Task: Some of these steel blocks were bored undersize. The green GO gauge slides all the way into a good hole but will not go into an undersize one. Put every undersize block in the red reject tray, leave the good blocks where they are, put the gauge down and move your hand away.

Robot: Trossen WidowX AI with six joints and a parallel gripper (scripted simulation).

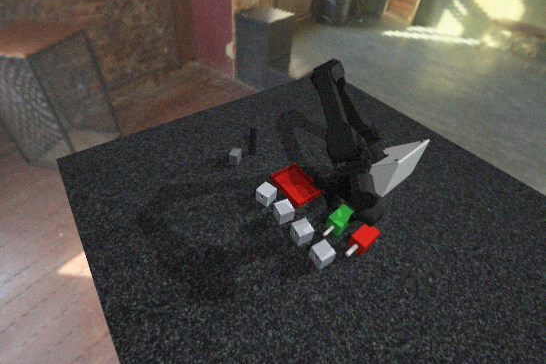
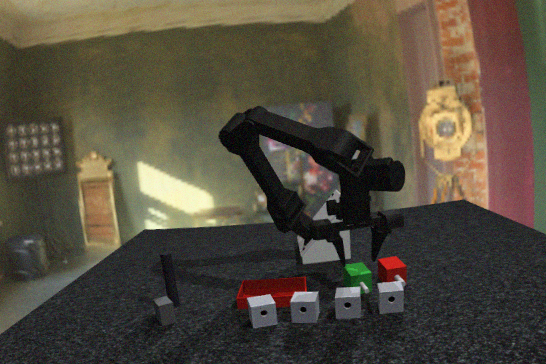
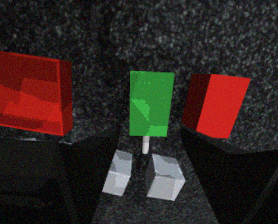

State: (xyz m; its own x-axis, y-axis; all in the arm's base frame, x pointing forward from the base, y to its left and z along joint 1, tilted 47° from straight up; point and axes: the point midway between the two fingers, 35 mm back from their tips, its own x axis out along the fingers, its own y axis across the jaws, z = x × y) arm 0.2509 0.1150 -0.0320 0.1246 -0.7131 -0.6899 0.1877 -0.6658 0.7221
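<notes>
My gripper tip is now 1 cm short of the green gauge and 4 cm above it. From my gripper tip the other things lie so: red reject tray: 1 cm ahead, 18 cm to the right, 5 cm below; then red gauge: 1 cm behind, 8 cm to the left, 4 cm below.
</notes>
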